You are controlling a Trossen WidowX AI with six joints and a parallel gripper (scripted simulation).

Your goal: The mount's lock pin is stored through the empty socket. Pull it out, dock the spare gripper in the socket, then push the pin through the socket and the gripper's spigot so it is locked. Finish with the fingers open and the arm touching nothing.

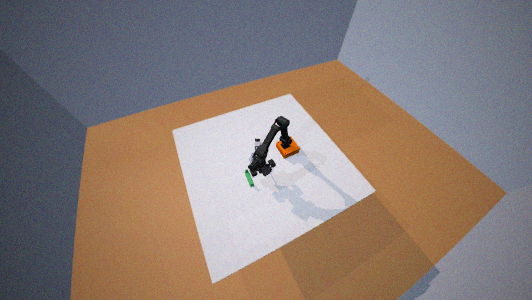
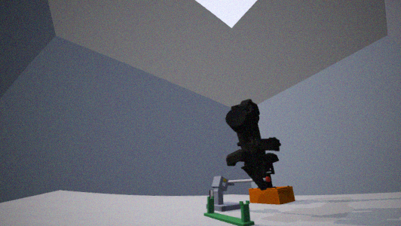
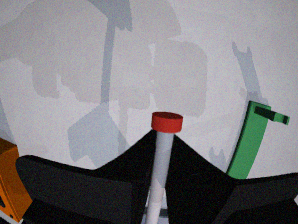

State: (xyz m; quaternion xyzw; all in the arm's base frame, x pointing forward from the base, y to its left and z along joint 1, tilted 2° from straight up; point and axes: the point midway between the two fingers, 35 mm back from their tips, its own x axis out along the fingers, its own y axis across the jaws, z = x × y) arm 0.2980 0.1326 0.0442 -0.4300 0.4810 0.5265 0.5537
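Now: gripper tip 100 mm short of the green cradle, 50 mm to the left of it and 40 mm above it. The rest, counted from my gripper tip: grey mount: 20 mm behind, 170 mm to the right, 10 mm below; spare gripper: 100 mm behind, 280 mm to the right, 30 mm below.
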